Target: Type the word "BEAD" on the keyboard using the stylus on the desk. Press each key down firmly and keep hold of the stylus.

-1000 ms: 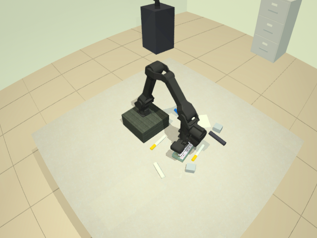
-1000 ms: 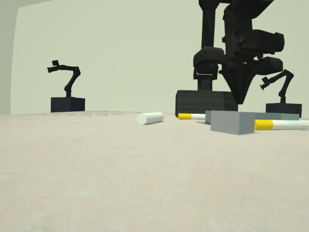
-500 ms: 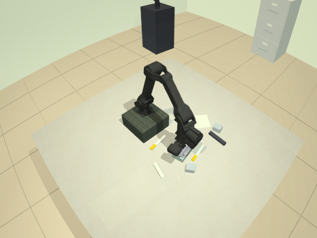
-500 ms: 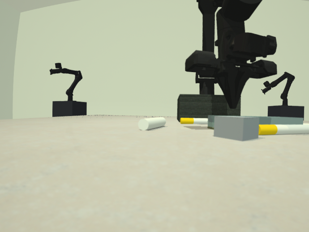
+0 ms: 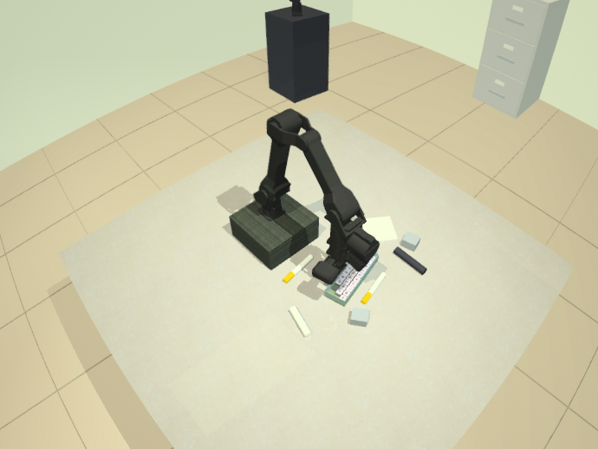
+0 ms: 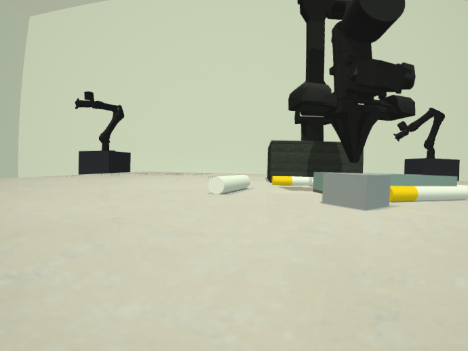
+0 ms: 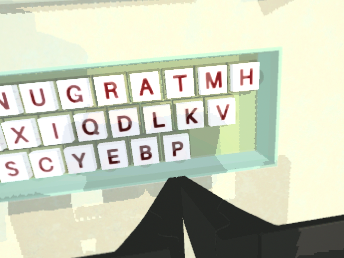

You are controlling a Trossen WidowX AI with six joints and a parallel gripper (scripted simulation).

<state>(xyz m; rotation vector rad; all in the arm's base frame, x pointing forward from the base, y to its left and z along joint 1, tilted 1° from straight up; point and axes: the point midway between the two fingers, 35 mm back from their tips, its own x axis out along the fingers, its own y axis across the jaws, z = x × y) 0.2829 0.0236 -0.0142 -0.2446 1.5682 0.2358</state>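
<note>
Right now the blue stylus is 17 cm behind my gripper tip, 18 cm to the left of it and 3 cm below it. From my gripper tip the other things lie so: white cylinder: 4 cm ahead, 17 cm to the right, 3 cm below; dark cylinder: 9 cm ahead, 22 cm to the left, 3 cm below; paper sheet: 7 cm behind, 24 cm to the left, 4 cm below.
</note>
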